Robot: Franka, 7 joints.
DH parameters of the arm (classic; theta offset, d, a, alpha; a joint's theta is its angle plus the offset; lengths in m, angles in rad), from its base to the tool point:
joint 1: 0 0.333 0 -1.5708
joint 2: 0 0 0 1.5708
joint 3: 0 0.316 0.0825 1.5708
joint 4: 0 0 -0.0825 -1.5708
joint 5: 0 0.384 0 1.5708
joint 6: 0 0 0.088 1.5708
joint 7: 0 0.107 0 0
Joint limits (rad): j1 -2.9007..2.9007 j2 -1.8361..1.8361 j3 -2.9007..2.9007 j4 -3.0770..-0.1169 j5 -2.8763..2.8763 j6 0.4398..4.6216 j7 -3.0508..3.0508
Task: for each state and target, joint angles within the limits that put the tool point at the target. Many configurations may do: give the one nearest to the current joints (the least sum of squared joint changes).
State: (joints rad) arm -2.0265 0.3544 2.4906 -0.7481 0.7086 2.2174 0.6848
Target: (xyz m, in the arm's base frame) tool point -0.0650 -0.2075 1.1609
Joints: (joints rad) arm -2.2924 0.4701 2.7320 -0.4176 0.6970 2.4780 0.6848
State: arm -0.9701 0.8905 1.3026 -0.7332 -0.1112 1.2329 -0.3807
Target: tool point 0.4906 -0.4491 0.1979
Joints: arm -1.2744 1.2863 0.9241 -0.9514 -0.2077 1.0618 -0.3807
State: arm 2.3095 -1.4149 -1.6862 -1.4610 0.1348 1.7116 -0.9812
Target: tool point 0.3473 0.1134 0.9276
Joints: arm 2.2640 -1.0312 -0.7072 -1.3353 0.3023 1.6970 -0.9812
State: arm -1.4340 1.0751 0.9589 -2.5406 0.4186 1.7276 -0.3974
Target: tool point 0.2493 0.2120 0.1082
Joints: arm -0.9851 1.3693 0.9148 -2.5213 0.4212 1.8986 -0.3974
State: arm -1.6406 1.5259 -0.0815 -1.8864 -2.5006 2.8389 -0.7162
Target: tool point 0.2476 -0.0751 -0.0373
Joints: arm -1.6502 1.3876 0.4759 -2.3317 -2.4811 3.1305 -0.7162
